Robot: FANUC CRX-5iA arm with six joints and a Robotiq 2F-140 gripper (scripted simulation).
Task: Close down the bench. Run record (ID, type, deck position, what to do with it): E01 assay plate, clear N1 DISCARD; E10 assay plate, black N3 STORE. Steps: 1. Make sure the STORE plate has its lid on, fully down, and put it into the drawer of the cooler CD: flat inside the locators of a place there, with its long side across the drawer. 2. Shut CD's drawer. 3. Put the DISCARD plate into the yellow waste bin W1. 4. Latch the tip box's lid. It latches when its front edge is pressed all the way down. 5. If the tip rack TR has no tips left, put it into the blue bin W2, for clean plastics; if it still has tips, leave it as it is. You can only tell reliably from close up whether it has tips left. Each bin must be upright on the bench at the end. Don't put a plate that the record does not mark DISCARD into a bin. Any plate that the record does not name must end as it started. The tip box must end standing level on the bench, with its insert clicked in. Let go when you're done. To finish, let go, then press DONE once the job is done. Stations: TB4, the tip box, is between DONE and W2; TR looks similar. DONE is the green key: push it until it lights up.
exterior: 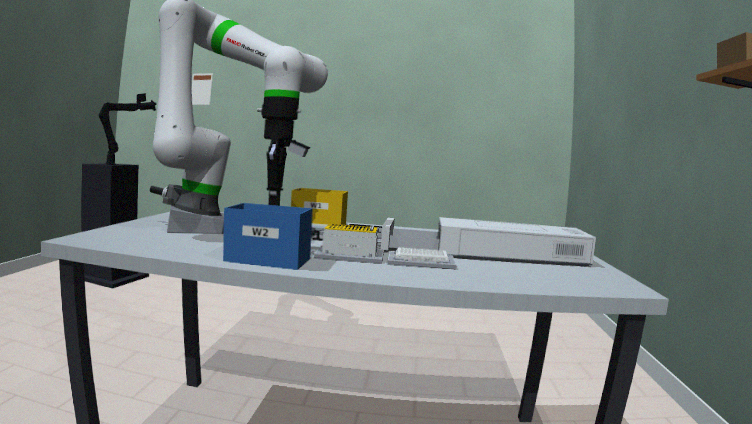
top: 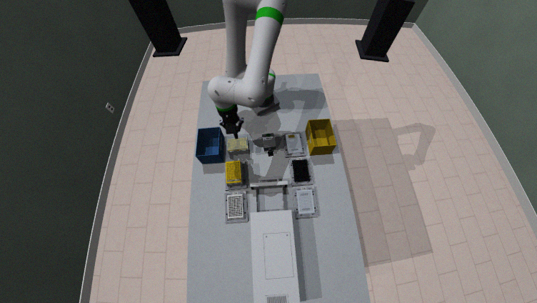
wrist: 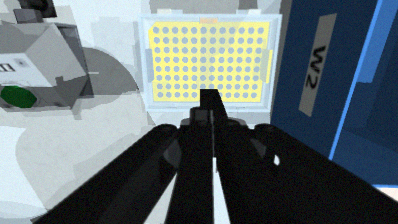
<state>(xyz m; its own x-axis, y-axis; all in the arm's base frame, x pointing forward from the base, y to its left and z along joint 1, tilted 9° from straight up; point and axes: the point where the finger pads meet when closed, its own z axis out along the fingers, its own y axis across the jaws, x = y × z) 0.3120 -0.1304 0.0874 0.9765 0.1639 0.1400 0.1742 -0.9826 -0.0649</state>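
The clear tip box lid lies 6 cm below my hand, 3 cm ahead of it and 1 cm to the left of it. From my hand the other things lie so: green DONE key: 18 cm to the left, 5 cm below, 3 cm behind; blue bin W2: 15 cm to the right, 8 cm below, 6 cm ahead; yellow tip rack TR: 20 cm ahead, 6 cm below.
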